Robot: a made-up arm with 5 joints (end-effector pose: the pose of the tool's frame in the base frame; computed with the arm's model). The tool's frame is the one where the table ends.
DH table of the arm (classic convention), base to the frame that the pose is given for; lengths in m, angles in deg. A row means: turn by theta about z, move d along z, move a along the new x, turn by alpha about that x. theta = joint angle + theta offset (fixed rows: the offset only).
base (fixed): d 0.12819, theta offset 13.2, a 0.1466, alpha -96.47
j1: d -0.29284, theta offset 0, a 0.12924, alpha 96.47
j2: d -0.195, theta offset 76.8, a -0.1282, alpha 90
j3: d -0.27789, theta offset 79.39, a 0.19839, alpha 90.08
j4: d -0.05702, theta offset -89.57, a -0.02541, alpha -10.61
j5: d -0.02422, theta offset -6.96, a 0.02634, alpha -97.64
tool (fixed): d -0.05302, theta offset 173.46, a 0, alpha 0
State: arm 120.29 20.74 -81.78 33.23 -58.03
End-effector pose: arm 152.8 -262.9 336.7 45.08 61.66 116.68
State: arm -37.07 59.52 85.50 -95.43 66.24
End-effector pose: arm 583.9 -560.9 92.3 77.08 -46.32 37.46
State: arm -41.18 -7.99 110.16 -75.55 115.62
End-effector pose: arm 254.9 -424.5 -248.3 87.72 -47.99 37.60
Working (the frame after each row of the table, in the pose's form):
after base (fixed): 142.7 33.5 128.2 -96.47 0.00 13.20
after j1: 301.7 -218.3 245.7 -2.10 -40.86 18.83
after j2: 427.3 -309.2 71.4 50.64 -12.16 91.22
after j3: 236.6 -462.0 -167.0 41.19 19.46 -82.37
after j4: 280.0 -466.6 -211.6 -54.63 -9.35 108.92
after j5: 285.9 -467.5 -246.9 -87.37 54.52 -141.95

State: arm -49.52 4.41 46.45 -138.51 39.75
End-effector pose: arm 247.9 -521.5 12.3 168.73 -16.61 -128.86
Working (the frame after each row of the table, in the pose's form):
after base (fixed): 142.7 33.5 128.2 -96.47 0.00 13.20
after j1: 288.3 -219.9 258.9 -3.44 -49.09 20.72
after j2: 457.4 -303.6 121.6 40.96 -4.40 102.37
after j3: 184.0 -474.0 8.6 59.50 -29.01 -122.06
after j4: 197.9 -526.1 -22.8 -73.43 -13.69 35.07
after j5: 230.5 -526.6 -37.5 -170.72 17.78 44.40

